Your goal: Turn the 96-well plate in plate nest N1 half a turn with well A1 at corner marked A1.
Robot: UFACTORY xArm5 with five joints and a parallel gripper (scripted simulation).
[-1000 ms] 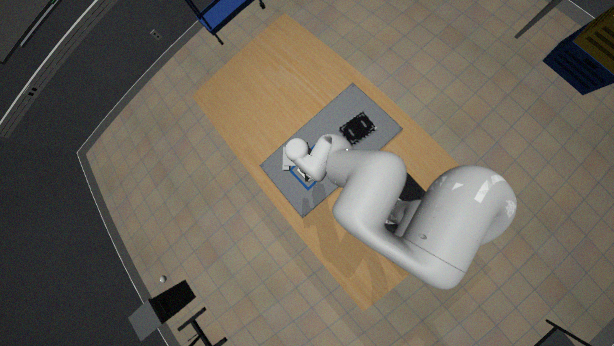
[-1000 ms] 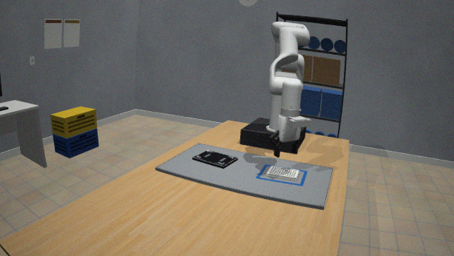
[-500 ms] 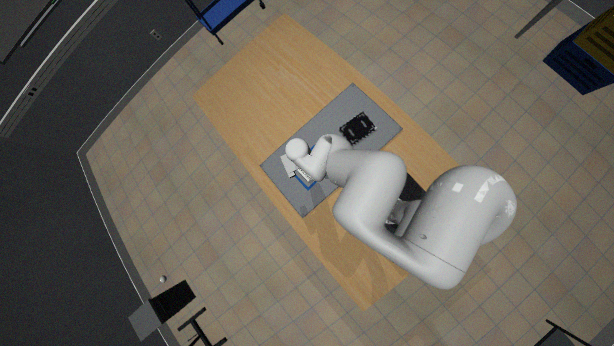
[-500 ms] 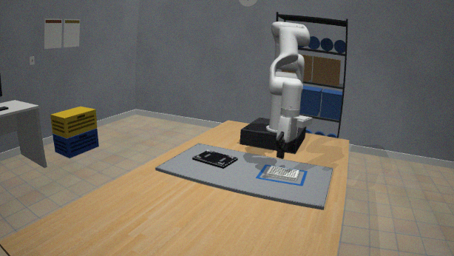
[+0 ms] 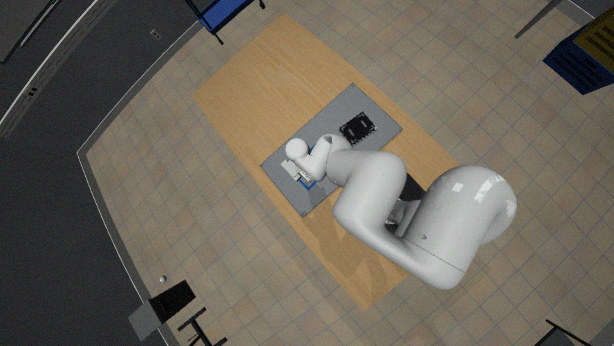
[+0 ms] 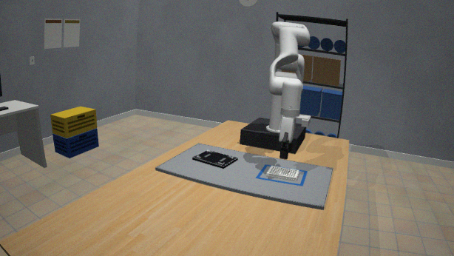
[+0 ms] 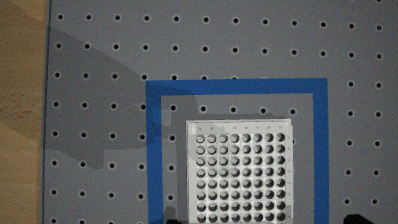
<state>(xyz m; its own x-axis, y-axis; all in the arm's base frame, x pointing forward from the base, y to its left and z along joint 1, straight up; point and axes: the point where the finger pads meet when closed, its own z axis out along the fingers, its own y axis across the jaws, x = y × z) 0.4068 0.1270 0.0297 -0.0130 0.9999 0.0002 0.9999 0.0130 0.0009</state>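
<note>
The white 96-well plate is 90 mm below my hand. The rest, counted from my hand: black plate nest: 20 mm behind, 320 mm to the right, 90 mm below; then A1 mark: 90 mm behind, 380 mm to the right, 90 mm below.
</note>
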